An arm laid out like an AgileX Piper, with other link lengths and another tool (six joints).
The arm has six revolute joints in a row. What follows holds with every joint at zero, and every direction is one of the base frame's.
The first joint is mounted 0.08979 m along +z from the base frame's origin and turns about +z.
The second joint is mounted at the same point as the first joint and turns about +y.
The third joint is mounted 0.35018 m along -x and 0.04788 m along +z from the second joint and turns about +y.
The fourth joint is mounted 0.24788 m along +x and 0.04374 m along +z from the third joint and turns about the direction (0.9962, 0, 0.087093).
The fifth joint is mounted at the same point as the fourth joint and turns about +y.
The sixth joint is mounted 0.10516 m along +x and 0.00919 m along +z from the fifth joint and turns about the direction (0.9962, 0, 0.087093).
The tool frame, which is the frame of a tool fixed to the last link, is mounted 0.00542 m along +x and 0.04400 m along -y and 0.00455 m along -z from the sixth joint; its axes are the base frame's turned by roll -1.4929, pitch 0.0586 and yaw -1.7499 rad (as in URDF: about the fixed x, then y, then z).
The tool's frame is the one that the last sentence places.
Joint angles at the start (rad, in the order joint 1, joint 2, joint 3, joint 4, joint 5, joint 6):
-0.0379 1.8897 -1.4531 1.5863 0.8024 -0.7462
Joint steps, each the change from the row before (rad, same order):
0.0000 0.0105 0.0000 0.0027 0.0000 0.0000
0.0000 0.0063 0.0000 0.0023 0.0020 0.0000
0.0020 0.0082 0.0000 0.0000 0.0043 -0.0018
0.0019 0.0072 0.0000 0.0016 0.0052 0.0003
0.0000 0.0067 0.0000 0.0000 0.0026 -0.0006
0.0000 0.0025 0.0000 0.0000 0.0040 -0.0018
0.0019 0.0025 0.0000 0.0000 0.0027 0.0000
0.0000 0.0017 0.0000 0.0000 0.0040 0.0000
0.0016 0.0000 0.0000 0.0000 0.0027 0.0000
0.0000 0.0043 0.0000 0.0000 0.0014 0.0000
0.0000 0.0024 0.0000 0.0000 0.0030 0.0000
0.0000 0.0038 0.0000 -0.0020 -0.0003 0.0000
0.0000 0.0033 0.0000 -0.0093 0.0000 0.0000
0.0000 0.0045 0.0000 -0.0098 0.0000 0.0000
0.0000 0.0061 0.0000 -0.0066 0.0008 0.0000
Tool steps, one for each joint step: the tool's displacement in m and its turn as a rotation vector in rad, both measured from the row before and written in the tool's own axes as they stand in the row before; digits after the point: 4 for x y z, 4 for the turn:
0.0041 0.0006 0.0033 -0.0050 0.0042 0.0087
0.0022 0.0005 0.0020 -0.0043 0.0009 0.0054
0.0025 0.0014 0.0031 -0.0091 0.0009 0.0020
0.0019 0.0014 0.0028 -0.0090 -0.0011 0.0046
0.0025 0.0006 0.0021 -0.0055 0.0019 0.0033
0.0007 0.0004 0.0008 -0.0040 -0.0013 -0.0007
0.0003 0.0009 0.0013 -0.0050 -0.0011 0.0005
0.0004 0.0004 0.0006 -0.0039 -0.0017 0.0005
-0.0006 0.0007 0.0005 -0.0034 -0.0023 -0.0010
0.0017 0.0004 0.0013 -0.0034 0.0014 0.0026
0.0008 0.0004 0.0008 -0.0036 -0.0007 0.0011
0.0017 0.0002 0.0011 -0.0026 0.0033 0.0010
0.0020 0.0004 0.0009 -0.0051 0.0070 -0.0048
0.0025 0.0005 0.0012 -0.0060 0.0078 -0.0044
0.0029 0.0006 0.0018 -0.0064 0.0063 -0.0011

